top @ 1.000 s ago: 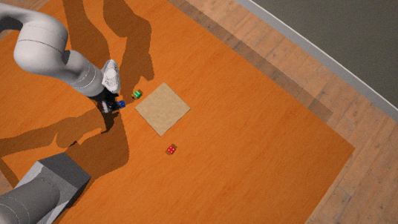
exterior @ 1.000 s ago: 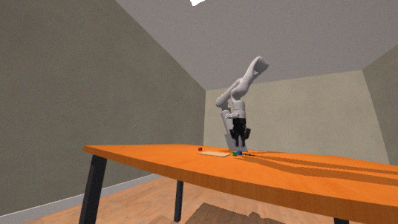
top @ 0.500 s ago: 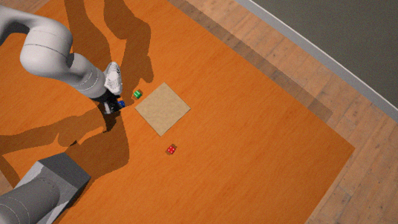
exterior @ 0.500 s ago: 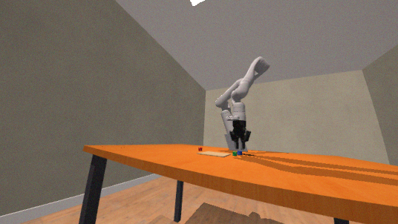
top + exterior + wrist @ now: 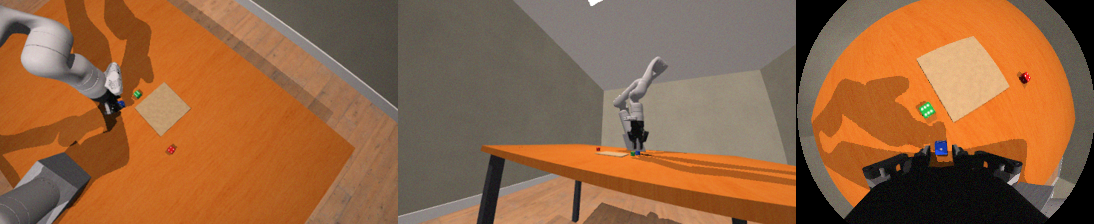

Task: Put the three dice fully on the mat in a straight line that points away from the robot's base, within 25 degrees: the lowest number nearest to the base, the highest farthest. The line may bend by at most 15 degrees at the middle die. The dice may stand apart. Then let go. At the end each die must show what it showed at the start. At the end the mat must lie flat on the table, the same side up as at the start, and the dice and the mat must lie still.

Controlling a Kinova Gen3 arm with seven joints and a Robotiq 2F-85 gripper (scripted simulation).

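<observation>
Right now my hand is 4 cm above the blue die. Also, from my hand: green die (6 cm ahead, 3 cm to the right, 4 cm below); tan mat (7 cm ahead, 13 cm to the right, 4 cm below); red die (3 cm behind, 24 cm to the right, 4 cm below).
</observation>
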